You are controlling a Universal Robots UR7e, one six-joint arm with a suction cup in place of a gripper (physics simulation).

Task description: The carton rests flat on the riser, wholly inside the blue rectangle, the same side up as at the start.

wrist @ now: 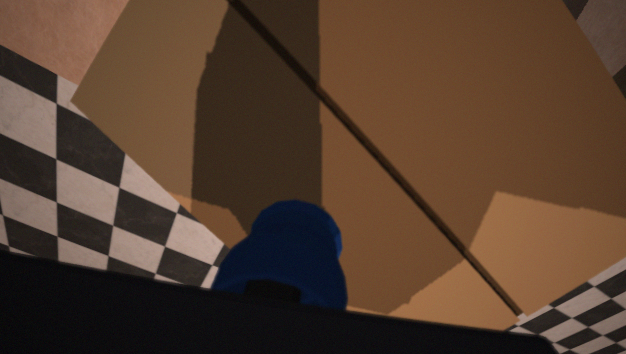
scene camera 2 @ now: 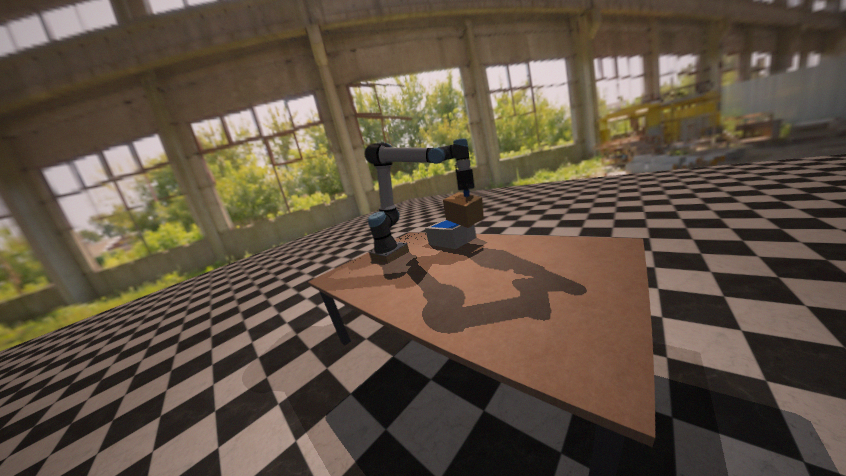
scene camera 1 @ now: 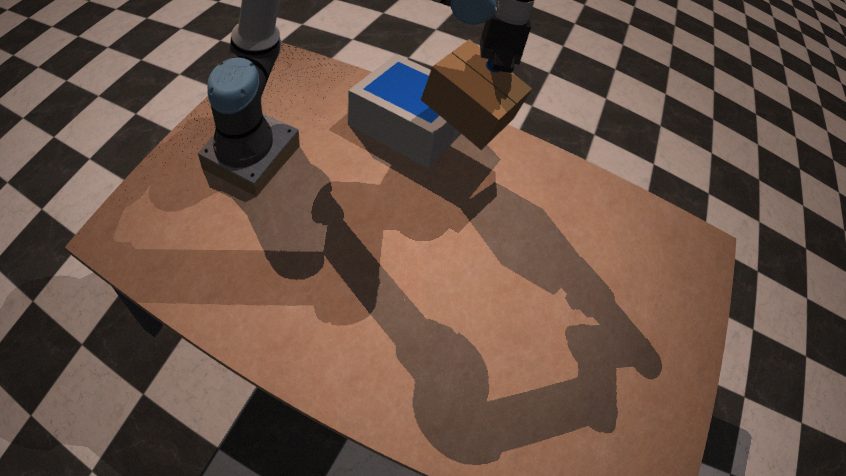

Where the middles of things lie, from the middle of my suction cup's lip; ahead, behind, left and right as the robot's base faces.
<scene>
I see my suction cup 20 mm past the brown carton [scene camera 1: 478,103], 30 mm to the left of it and 80 mm above it. Round my suction cup: grey riser [scene camera 2: 447,234]: 180 mm behind, 30 mm to the left, 240 mm below.
</scene>
